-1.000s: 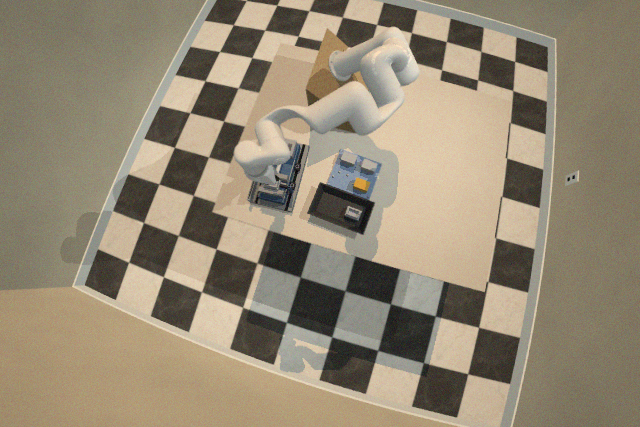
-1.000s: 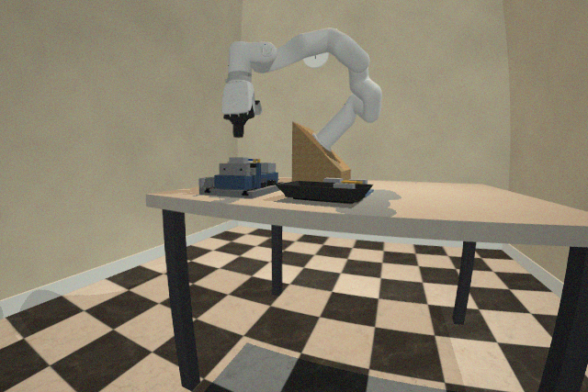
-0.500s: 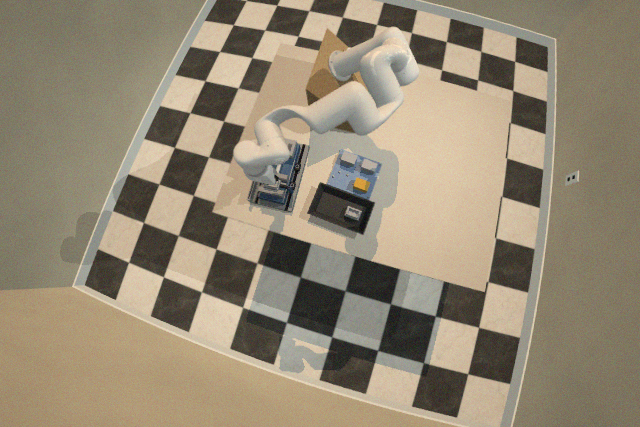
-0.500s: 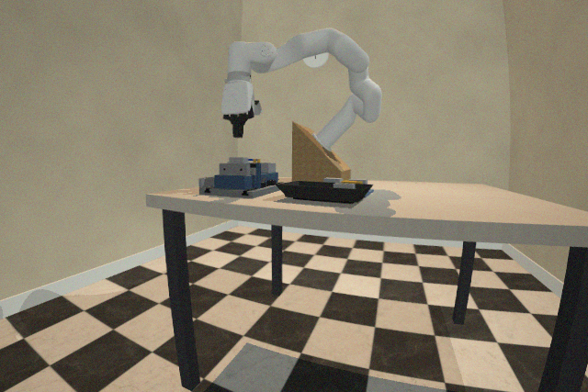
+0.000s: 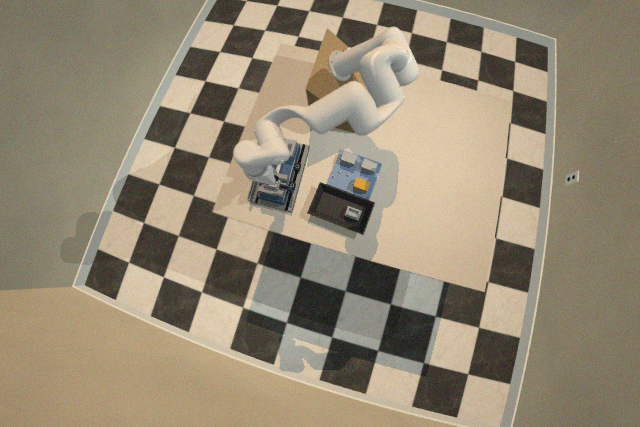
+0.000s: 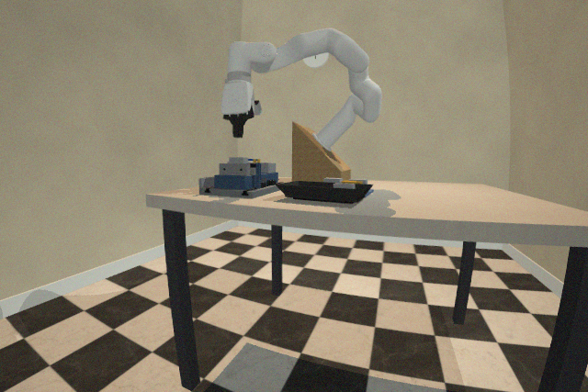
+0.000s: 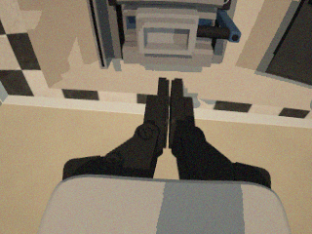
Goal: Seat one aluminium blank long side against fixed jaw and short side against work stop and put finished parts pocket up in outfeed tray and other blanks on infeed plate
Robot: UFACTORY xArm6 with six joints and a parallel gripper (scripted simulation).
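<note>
My gripper is now 20 mm short of the fixed jaw and 120 mm above it. The rest, counted from my hand: push rod (100 mm behind, 20 mm to the right, 120 mm below); dark work stop rod (20 mm behind, 40 mm to the left, 110 mm below); vise (80 mm behind, 10 mm to the right, 160 mm below).
</note>
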